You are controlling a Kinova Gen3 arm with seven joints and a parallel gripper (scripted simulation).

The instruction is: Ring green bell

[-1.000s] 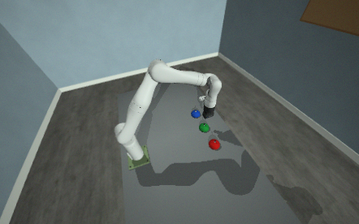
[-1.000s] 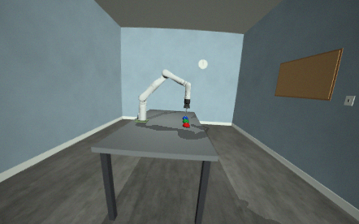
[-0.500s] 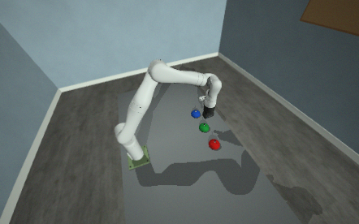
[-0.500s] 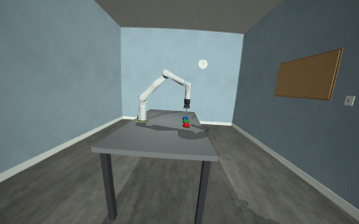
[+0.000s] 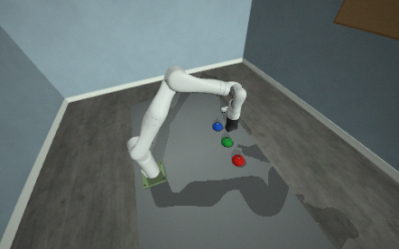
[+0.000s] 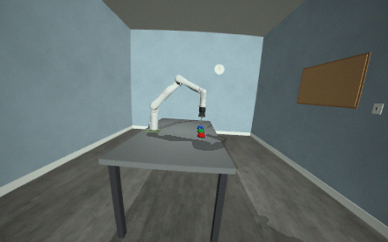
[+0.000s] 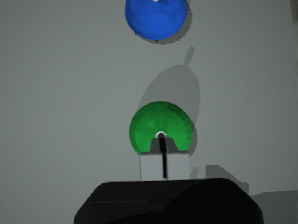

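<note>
My gripper is now 11 cm above the green bell. From my hand the other things lie so: red bell 17 cm to the right, 11 cm below, 1 cm ahead; then blue bell 17 cm to the left, 11 cm below, 1 cm behind.
</note>
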